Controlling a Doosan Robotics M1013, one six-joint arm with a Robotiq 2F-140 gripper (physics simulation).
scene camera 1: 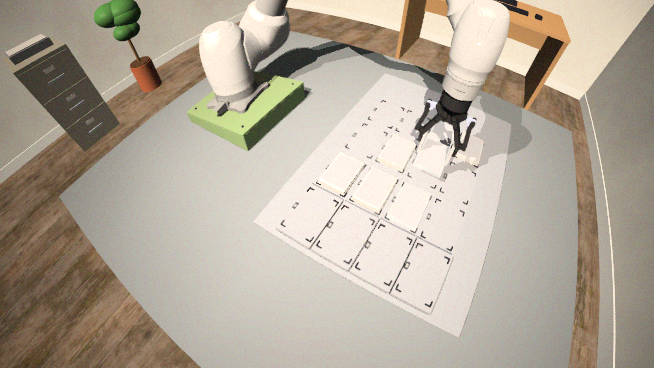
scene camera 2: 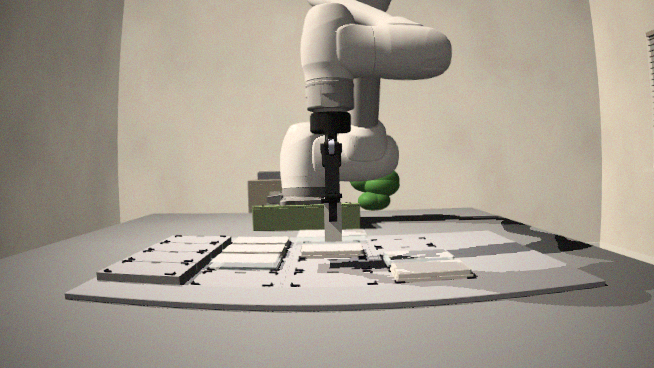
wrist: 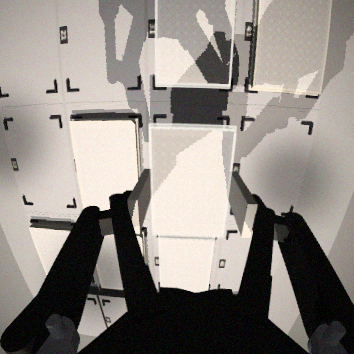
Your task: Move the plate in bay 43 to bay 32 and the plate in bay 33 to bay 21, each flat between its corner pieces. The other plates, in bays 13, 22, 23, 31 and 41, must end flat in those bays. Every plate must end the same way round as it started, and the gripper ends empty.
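Places are measured from the arm's base along level axes (x ahead, y left, z up), in millimetres.
Where they show: gripper, fingertip midpoint: [scene camera 1: 432, 155] [scene camera 2: 333, 237] [wrist: 189, 182]; arm's base, link origin: [scene camera 1: 238, 96] [scene camera 2: 305, 204].
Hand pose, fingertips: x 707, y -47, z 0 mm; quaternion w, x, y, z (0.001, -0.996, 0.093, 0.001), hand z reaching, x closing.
Each offset is from my fingertips to the top centre of the thing. "*": to the spot under its first point. Level surfaces: height alone.
My gripper [scene camera 1: 438, 145] [scene camera 2: 333, 230] [wrist: 189, 182] is shut on a pale plate @(dz +8, dx -1, dy -2 mm) [scene camera 1: 431, 161] [scene camera 2: 307, 237] [wrist: 200, 185], held level above bay 32. In scene camera 1, bay 43 @(* dz -53, dx +71, dy -179 mm) [scene camera 1: 442, 222] is bare. The plate in bay 33 @(* dz -38, dx -29, dy -168 mm) [scene camera 1: 410, 205] [wrist: 185, 262] lies flat, as do the plates in bay 23 @(* dz -38, dx -134, dy -152 mm) [scene camera 1: 375, 189], bay 13 @(* dz -38, dx -237, dy -132 mm) [scene camera 1: 342, 173] and bay 22 @(* dz -38, dx -109, dy +11 mm) [scene camera 1: 396, 151] [scene camera 2: 332, 250] [wrist: 104, 160]. The plate in bay 31 @(* dz -38, dx +24, dy +133 mm) [wrist: 192, 50] is largely hidden in scene camera 1; the plate in bay 41 @(* dz -38, dx +138, dy +117 mm) [scene camera 1: 471, 151] [scene camera 2: 432, 270] [wrist: 292, 45] lies beside it. Bay 21 @(* dz -53, dx -93, dy +155 mm) [wrist: 90, 55] is bare.
A raised row of four marked bays [scene camera 1: 382, 257] [scene camera 2: 145, 267] runs along the mat's near edge in scene camera 1. The arm's green base block [scene camera 1: 250, 112] [scene camera 2: 290, 218] stands beside the mat @(dz -53 mm) [scene camera 1: 470, 280] [scene camera 2: 325, 301]. Bay 42 @(* dz -53, dx +120, dy +5 mm) [wrist: 280, 150] adjoins the bay under the held plate.
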